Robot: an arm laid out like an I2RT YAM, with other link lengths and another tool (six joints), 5 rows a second.
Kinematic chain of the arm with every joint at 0, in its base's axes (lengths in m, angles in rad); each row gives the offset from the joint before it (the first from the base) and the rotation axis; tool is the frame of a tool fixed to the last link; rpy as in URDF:
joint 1: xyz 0 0 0.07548 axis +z
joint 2: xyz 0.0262 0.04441 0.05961 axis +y
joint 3: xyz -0.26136 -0.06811 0 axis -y
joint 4: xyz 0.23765 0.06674 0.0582 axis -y
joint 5: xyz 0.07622 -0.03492 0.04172 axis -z
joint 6: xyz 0.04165 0 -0.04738 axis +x
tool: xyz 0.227 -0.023 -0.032 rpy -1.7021 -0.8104 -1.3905
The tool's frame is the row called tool.
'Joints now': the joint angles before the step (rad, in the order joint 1, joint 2, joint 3, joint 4, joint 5, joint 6). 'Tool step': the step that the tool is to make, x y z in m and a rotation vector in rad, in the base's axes. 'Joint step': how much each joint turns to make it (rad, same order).
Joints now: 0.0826, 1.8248, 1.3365, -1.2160, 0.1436, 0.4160
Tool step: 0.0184, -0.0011, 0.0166, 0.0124, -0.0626, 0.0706
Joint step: 0.0000, -0.0441, 0.0365, -0.0069, -0.0003, -0.0717
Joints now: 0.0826, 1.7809, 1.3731, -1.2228, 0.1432, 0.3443
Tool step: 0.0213, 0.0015, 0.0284, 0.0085, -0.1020, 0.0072
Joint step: 0.0000, -0.0664, 0.0574, -0.0204, 0.0000, -0.0072
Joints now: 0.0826, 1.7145, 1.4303, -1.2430, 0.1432, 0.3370
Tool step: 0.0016, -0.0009, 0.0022, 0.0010, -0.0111, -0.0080
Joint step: -0.0041, -0.0076, 0.0015, 0.0015, 0.0001, 0.0039
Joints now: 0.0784, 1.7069, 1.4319, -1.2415, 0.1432, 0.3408
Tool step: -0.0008, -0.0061, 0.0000, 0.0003, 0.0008, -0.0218
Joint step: -0.0218, -0.0002, -0.0002, -0.0007, -0.0004, 0.0000
